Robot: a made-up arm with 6 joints.
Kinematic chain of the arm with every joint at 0, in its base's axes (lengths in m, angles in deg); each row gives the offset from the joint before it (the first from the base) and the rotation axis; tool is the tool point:
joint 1: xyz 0 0 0.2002 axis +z
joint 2: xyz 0 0.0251 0 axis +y
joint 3: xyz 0 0 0.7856 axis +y
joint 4: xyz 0 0 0.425 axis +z
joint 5: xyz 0 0 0 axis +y
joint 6: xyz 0 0 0.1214 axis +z
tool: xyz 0 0 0
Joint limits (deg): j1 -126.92..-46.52 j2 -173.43..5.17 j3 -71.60..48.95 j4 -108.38..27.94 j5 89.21..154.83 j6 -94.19..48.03
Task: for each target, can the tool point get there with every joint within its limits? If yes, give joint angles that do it. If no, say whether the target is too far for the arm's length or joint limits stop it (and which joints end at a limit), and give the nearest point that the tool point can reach.
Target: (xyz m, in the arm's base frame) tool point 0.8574 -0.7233 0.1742
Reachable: no: joint limits stop it (at a limit: joint 1, joint 2, joint 3) | nearest point 0.3567 -0.3259 1.1308 | short by 1.150 m
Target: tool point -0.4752 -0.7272 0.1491
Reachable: no: joint limits stop it (at a limit: joint 2, joint 3, joint 4, joint 5) | nearest point -0.1782 -0.2727 -0.7257 | short by 1.030 m
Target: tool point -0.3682 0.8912 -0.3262
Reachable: yes | joints -72.19 -107.11 -35.32 -97.40 121.10 -19.16
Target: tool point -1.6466 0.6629 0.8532
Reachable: no: too far | nearest point -0.8431 0.7492 0.6549 | short by 0.832 m
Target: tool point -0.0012 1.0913 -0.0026
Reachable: yes | joints -90.13 -96.59 -24.15 -24.84 145.68 -29.68
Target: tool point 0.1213 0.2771 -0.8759
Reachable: yes | joints -107.59 -149.81 -60.12 3.32 106.18 2.18
